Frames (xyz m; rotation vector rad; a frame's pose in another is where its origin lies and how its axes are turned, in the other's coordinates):
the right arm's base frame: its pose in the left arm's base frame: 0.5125 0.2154 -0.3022 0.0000 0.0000 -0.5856
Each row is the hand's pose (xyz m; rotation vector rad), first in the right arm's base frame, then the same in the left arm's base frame.
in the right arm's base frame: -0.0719 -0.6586 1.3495 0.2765 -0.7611 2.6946
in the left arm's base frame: 0.0886 -0.2937 1.0473 0.0394 -0.7077 2.1405
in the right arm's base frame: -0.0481 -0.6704 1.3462 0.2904 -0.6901 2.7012
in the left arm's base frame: 0.1019 -0.3167 1.0440 0.0690 -0.6516 2.1425
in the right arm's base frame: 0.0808 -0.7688 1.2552 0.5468 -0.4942 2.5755
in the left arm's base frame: 0.1549 -0.4700 0.9530 0.3362 -0.5570 2.0159
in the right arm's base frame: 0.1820 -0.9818 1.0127 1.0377 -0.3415 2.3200
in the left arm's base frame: 0.1215 -0.7034 0.7105 0.8012 -0.5608 1.7917
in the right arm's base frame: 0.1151 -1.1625 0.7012 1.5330 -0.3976 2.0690
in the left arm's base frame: -0.0341 -0.8170 0.3990 1.2246 -0.7450 1.6060
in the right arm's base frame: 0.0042 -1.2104 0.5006 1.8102 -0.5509 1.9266
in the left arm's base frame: -0.1530 -0.7956 0.1984 1.4320 -0.9551 1.5190
